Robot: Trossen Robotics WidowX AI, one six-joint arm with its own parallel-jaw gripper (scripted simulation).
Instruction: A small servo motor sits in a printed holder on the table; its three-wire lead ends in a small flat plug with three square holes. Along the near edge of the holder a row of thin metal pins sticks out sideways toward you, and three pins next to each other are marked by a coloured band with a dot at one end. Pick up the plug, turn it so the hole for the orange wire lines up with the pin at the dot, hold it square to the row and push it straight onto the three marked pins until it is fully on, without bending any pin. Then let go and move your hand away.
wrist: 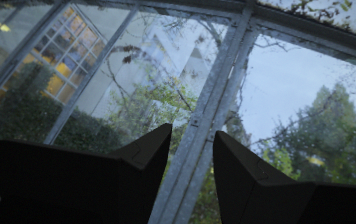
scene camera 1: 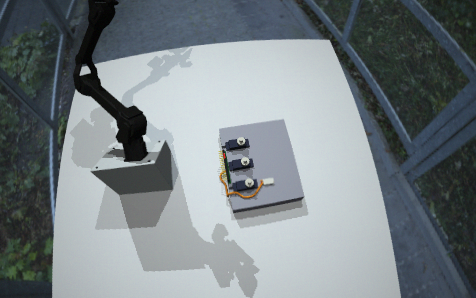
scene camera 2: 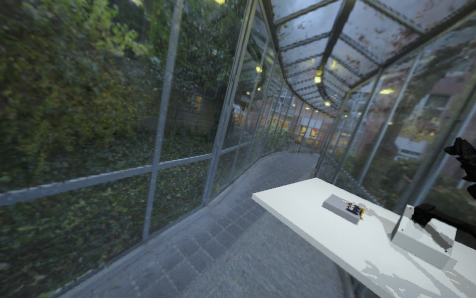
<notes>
The pictures show: the gripper and a grey holder.
</notes>
